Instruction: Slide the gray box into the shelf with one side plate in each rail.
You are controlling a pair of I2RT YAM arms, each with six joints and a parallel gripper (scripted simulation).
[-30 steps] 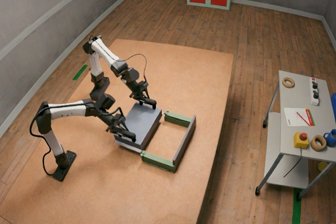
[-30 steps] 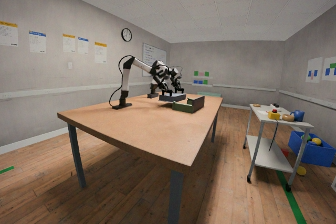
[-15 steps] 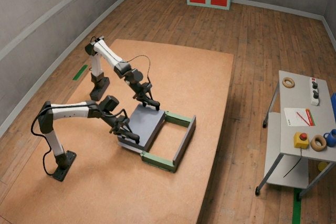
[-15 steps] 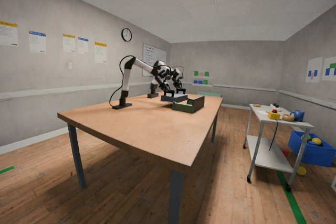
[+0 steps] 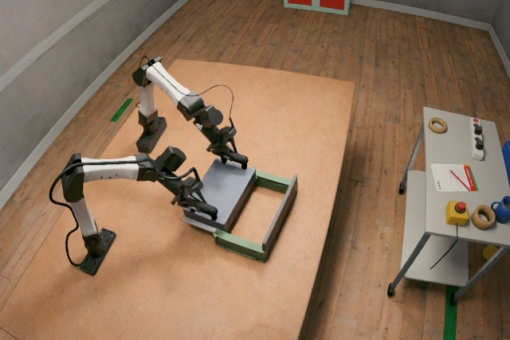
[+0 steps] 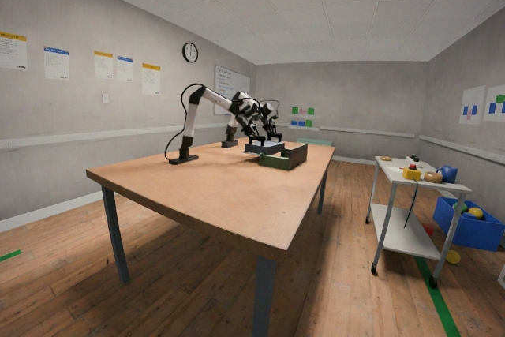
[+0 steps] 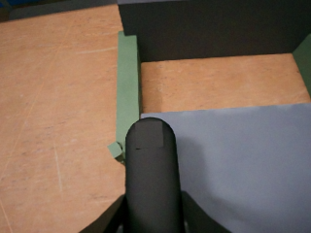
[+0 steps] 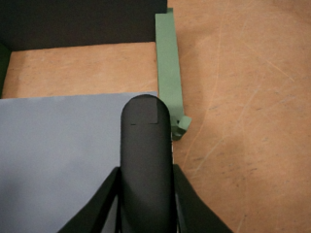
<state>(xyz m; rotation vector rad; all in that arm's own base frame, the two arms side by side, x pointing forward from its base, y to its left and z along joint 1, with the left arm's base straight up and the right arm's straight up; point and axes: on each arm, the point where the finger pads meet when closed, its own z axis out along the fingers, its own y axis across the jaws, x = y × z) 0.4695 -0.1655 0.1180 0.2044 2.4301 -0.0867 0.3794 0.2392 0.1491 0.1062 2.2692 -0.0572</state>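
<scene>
Now: the gray box 30 mm behind my left hand, 120 mm to the right of it and 50 mm below it.
Right now the gray box is 30 mm ahead of my right hand, 120 mm to the left of it and 50 mm below it.
</scene>
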